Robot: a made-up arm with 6 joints.
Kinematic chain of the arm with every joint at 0, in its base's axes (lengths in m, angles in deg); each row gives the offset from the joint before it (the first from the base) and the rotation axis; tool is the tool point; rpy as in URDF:
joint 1: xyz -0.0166 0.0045 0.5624 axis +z
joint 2: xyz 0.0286 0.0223 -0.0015 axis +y
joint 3: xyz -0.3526 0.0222 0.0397 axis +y
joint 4: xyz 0.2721 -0.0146 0.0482 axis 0.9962 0 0.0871
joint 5: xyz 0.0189 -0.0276 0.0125 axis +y
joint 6: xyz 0.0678 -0.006 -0.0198 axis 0.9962 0 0.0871
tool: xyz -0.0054 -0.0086 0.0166 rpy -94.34 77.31 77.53
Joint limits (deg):
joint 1: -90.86..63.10
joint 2: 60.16..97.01
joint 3: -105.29..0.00
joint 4: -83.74..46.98
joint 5: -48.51..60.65
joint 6: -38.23..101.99
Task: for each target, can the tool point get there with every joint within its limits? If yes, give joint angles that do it. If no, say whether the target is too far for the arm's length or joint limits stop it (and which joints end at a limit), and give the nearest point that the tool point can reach.
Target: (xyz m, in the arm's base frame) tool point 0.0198 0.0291 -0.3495
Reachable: no: too far | nearest point 0.0613 0.0571 0.5388 | short by 0.890 m
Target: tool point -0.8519 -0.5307 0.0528
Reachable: no: too far | nearest point -0.0550 -0.2698 0.5860 | short by 0.994 m
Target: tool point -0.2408 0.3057 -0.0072
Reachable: no: joint limits stop it (at a limit: joint 1, joint 2, joint 3, joint 4, joint 5, joint 6) | nearest point 0.0116 0.1855 0.5392 | short by 0.614 m
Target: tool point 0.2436 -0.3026 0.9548
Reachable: yes | joints -51.44 89.26 -94.73 27.83 37.13 -16.17
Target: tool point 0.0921 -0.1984 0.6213
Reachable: yes | joints -61.58 91.30 -30.80 22.09 41.97 49.25
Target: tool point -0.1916 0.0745 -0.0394
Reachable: no: joint limits stop it (at a limit: joint 1, joint 2, joint 3, joint 4, joint 6) | nearest point 0.0150 0.0777 0.5427 | short by 0.618 m
